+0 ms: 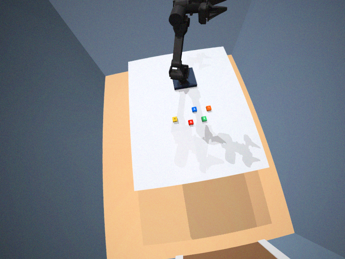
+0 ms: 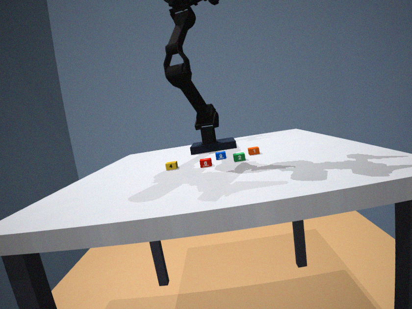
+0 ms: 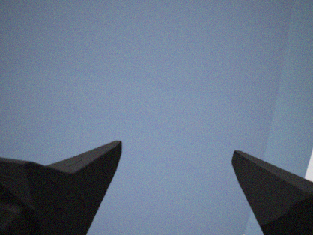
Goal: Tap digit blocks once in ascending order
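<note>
The orange block 1 is 600 mm below my gripper tip, 140 mm ahead of it and 30 mm to the right of it. The rest, counted from my gripper tip: red block 6 (600 mm below, 210 mm ahead, 190 mm to the right); then green block 2 (600 mm below, 210 mm ahead, 90 mm to the right); then blue block 9 (600 mm below, 130 mm to the right, 120 mm ahead).
</note>
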